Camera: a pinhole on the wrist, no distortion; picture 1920 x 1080 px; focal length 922.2 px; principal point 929.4 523.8 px. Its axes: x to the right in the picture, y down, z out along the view. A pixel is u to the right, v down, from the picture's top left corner.
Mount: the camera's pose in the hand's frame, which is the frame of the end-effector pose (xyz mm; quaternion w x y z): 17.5 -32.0 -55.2 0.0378 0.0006 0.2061 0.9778
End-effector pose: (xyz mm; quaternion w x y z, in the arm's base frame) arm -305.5 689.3 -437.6 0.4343 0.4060 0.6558 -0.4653
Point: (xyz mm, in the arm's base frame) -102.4 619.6 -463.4
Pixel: 1221 48
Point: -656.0 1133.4 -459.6
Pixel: behind the camera
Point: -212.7 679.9 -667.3
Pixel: outside the picture
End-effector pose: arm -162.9 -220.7 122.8 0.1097 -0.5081 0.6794 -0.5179
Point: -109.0 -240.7 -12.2
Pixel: 1326 376
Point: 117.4 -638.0 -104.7
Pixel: 760 780
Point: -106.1 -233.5 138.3
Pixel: outside the picture
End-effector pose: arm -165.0 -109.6 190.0 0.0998 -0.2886 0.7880 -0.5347
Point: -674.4 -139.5 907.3
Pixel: behind the camera
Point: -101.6 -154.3 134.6
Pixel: 1262 632
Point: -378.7 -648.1 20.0
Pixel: 77 604
